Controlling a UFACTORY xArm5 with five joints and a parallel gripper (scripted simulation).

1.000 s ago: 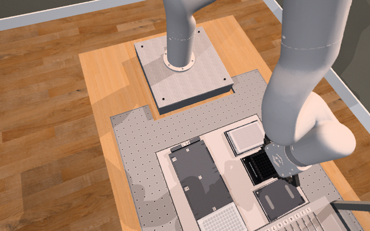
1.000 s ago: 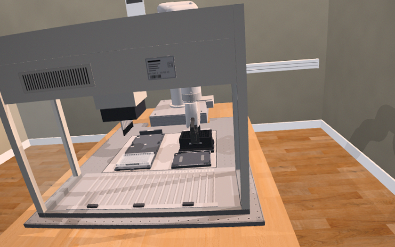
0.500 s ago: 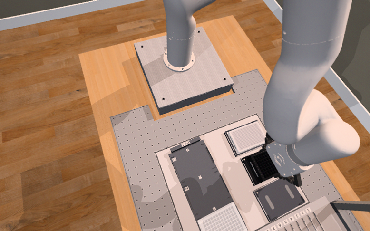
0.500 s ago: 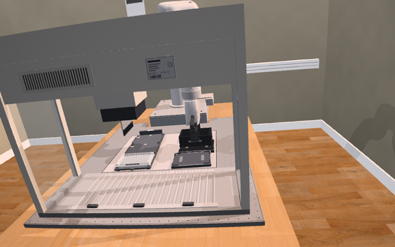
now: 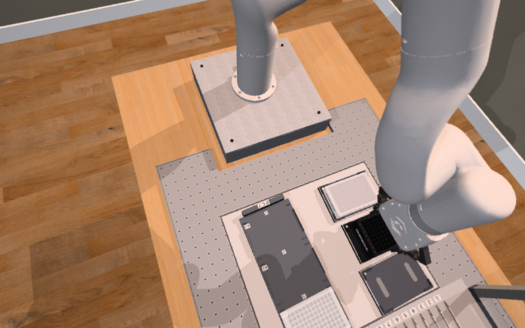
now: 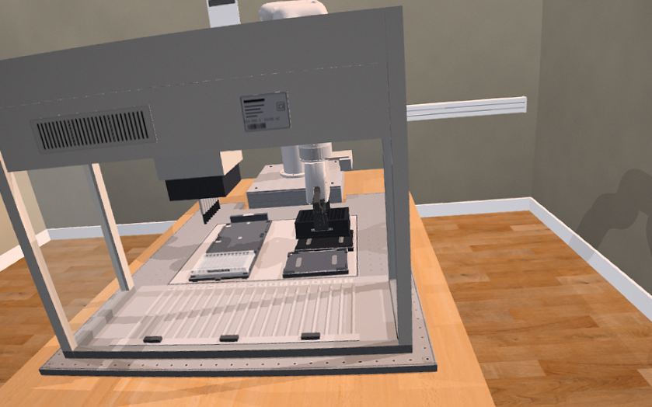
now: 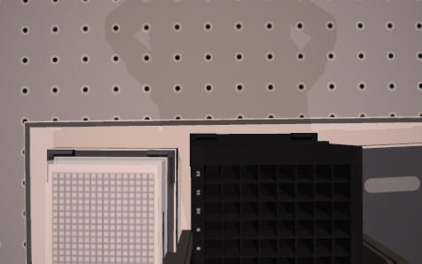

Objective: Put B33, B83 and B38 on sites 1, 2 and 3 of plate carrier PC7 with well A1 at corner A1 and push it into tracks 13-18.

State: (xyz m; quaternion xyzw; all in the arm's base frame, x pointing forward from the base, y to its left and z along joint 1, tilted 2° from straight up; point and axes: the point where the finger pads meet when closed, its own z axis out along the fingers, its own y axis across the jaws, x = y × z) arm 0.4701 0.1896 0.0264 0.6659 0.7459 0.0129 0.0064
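The plate carrier PC7 lies 230 mm to the right of my hand, 50 mm below it and 30 mm ahead of it. From my hand the other things lie so: black deep-well block B83: 10 mm below; then plate nest S3: 110 mm ahead, 60 mm below; then plate nest S2: 60 mm below.
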